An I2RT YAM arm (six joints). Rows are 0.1 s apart.
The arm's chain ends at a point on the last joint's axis. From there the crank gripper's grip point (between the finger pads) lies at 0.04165 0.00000 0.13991 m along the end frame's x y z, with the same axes.
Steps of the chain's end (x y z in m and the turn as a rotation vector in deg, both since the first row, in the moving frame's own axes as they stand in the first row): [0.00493, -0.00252, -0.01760, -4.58, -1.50, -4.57]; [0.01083, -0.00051, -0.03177, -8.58, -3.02, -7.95]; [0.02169, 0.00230, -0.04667, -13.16, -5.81, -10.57]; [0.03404, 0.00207, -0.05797, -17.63, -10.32, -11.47]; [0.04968, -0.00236, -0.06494, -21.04, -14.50, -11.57]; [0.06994, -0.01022, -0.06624, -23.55, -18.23, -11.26]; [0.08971, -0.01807, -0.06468, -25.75, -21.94, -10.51]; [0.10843, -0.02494, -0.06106, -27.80, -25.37, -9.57]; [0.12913, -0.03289, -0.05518, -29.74, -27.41, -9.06]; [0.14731, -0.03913, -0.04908, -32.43, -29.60, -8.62]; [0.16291, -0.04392, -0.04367, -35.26, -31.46, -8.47]
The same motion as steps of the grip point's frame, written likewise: [0.00157, 0.00551, -0.01687, -4.58, -1.50, -4.57]; [0.00450, 0.01522, -0.03092, -8.58, -3.02, -7.95]; [0.00976, 0.02814, -0.04601, -13.16, -5.81, -10.57]; [0.01230, 0.03945, -0.05818, -17.63, -10.32, -11.47]; [0.01862, 0.04431, -0.06694, -21.04, -14.50, -11.57]; [0.03035, 0.04352, -0.07044, -23.55, -18.23, -11.26]; [0.04143, 0.04195, -0.07169, -25.75, -21.94, -10.51]; [0.05208, 0.04071, -0.07142, -27.80, -25.37, -9.57]; [0.06832, 0.03755, -0.06868, -29.74, -27.41, -9.06]; [0.08209, 0.03756, -0.06704, -32.43, -29.60, -8.62]; [0.09442, 0.03898, -0.06646, -35.26, -31.46, -8.47]
